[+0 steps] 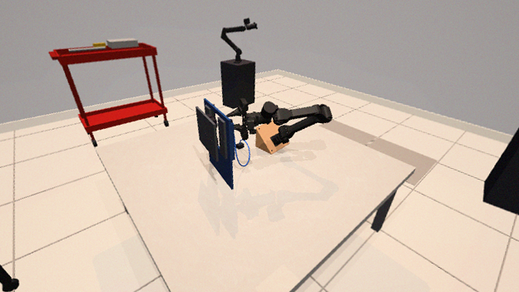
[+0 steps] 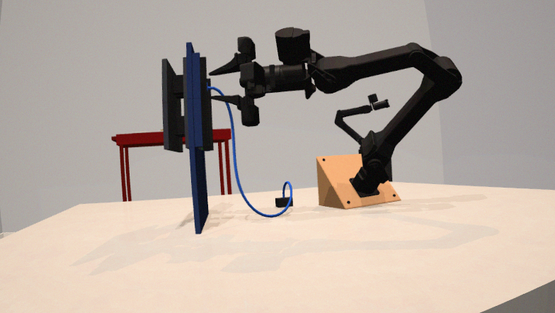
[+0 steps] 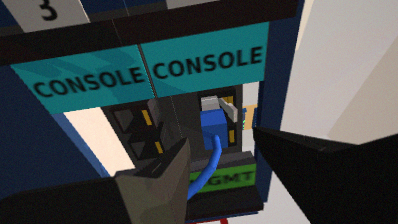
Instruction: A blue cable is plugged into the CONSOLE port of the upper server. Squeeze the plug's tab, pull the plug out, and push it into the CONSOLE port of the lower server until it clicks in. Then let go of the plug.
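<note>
Now: the blue plug 4 cm ahead of my gripper tip, 1 cm to the right of it and 1 cm above it. The rest, counted from my gripper tip: black block: 23 cm behind, 14 cm to the right, 28 cm below.
</note>
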